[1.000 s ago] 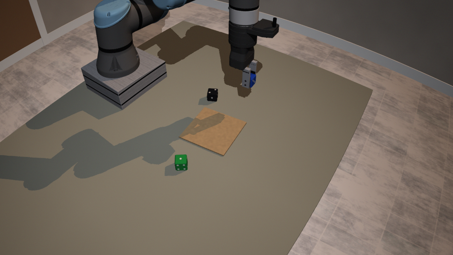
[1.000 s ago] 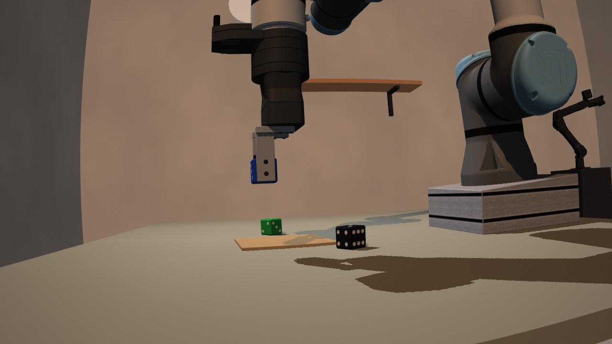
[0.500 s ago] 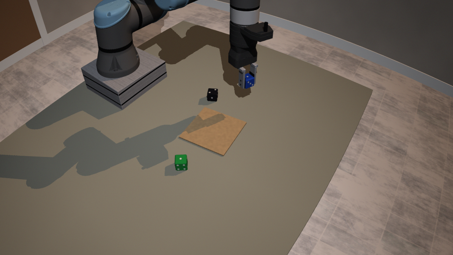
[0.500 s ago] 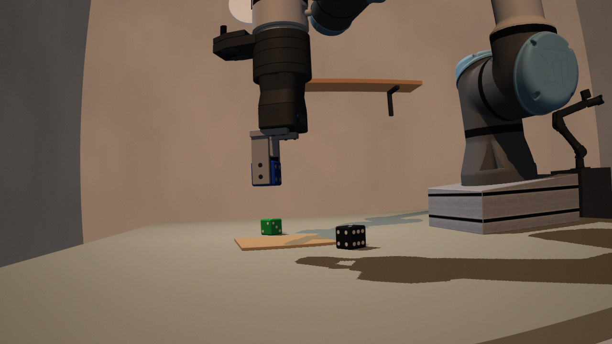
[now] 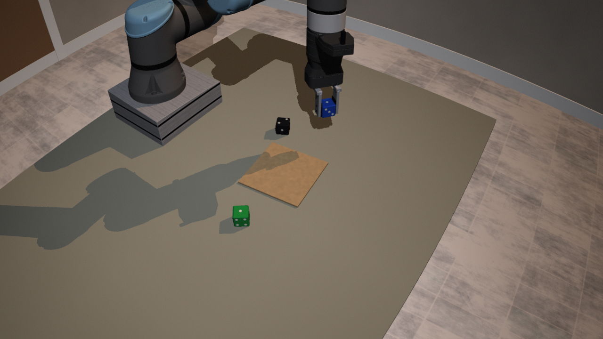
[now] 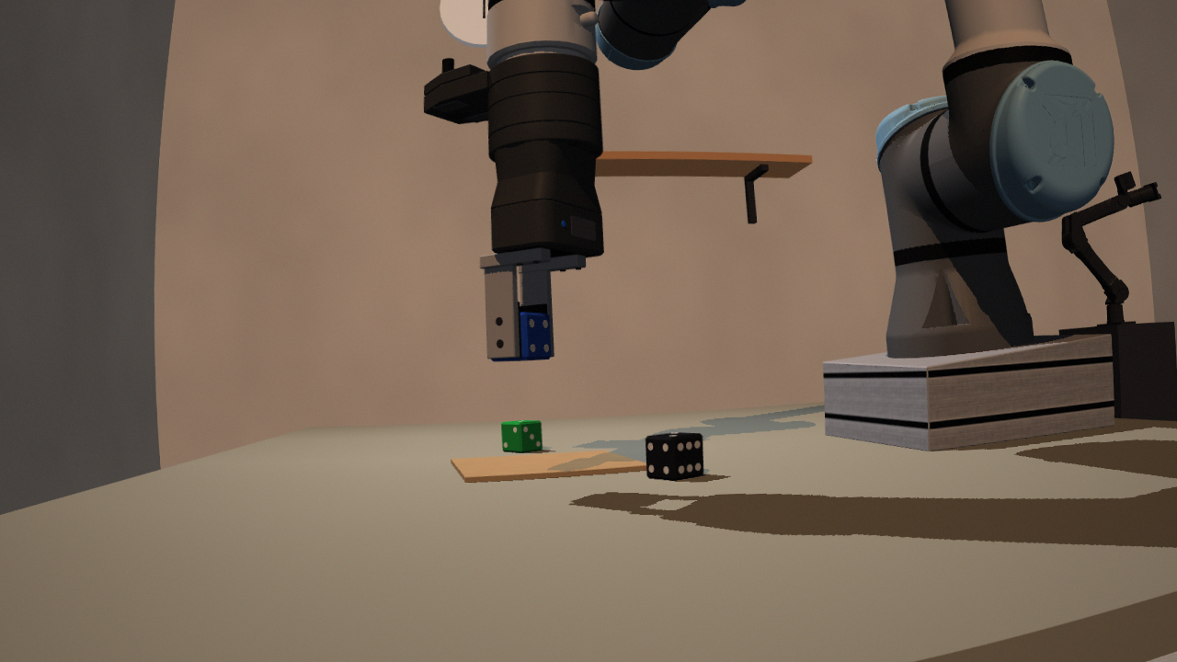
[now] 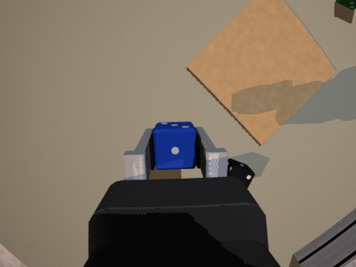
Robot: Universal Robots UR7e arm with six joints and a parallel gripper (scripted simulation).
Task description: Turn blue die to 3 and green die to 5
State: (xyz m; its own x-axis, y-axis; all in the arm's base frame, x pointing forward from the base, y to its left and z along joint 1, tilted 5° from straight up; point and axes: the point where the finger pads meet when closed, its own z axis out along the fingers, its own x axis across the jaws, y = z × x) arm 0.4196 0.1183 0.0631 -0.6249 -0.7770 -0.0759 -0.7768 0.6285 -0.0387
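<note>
The blue die is right at my hand. From my hand the other things lie so: green die (20 mm behind, 280 mm to the right, 90 mm below); then brown mat (20 mm behind, 130 mm to the right, 100 mm below); then black die (100 mm behind, 20 mm to the right, 90 mm below).
</note>
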